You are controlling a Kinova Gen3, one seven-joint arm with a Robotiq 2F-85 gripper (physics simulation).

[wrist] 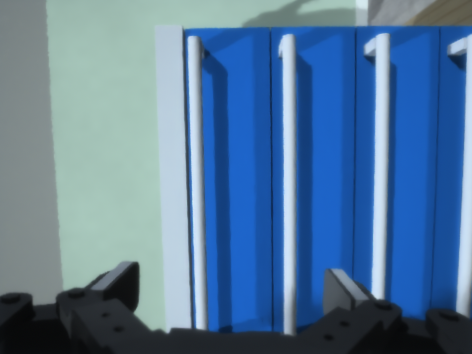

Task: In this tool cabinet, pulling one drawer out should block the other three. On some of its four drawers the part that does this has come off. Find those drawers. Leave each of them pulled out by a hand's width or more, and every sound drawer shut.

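Observation:
The tool cabinet's blue front fills the middle and right of the wrist view, lying sideways, with its pale end panel (172, 150) at the left. Four blue drawer fronts stand side by side: the first (245, 150), the second (330, 150), the third (412, 150) and part of the fourth (450, 150) at the right edge. Each has a long white bar handle: first (196, 150), second (289, 150), third (382, 150), fourth (467, 150). The fronts look flush, with thin seams between them. My gripper (231, 285) is open and empty, its fingertips spanning the lower ends of the first two handles.
A pale green surface (105, 150) lies beyond the end panel, with a grey strip (25, 150) at the far left. A wooden surface (445, 15) and a grey surface (390, 11) show at the top right, beside a white strip (362, 12).

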